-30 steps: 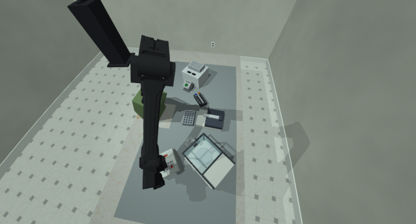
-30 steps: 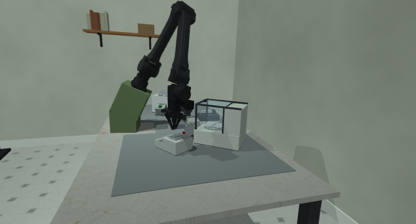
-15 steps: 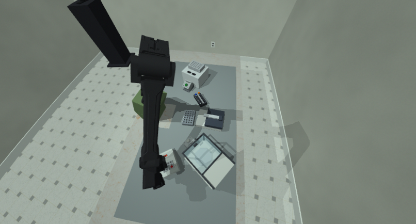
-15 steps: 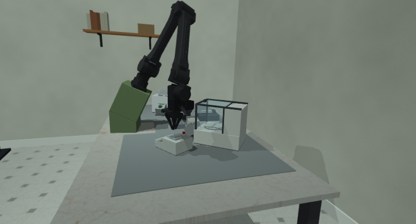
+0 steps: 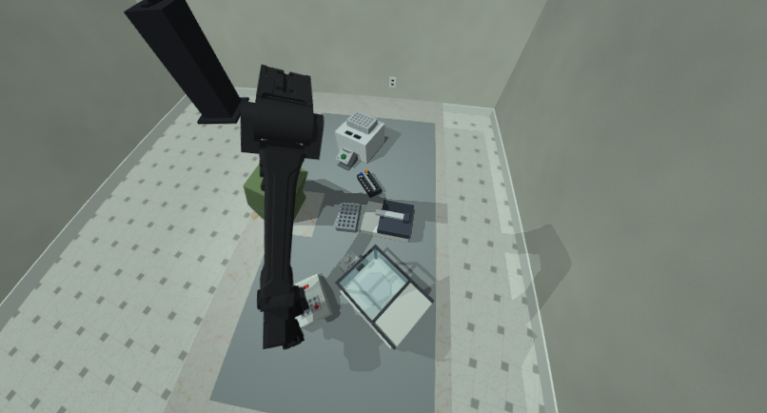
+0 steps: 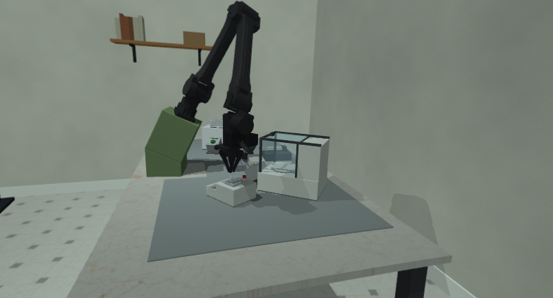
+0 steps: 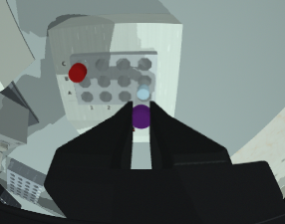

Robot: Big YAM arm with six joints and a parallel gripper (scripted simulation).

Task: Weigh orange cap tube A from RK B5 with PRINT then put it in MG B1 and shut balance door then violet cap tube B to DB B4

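My hand is 5 cm short of the red-capped tube, 5 cm above it and 1 cm to the right of it. From my hand the other things lie so: tube B 2 cm below; then balance pan 24 cm ahead, 7 cm to the left, 4 cm below; then dry block DB 8 cm below, 3 cm to the left, 1 cm ahead.
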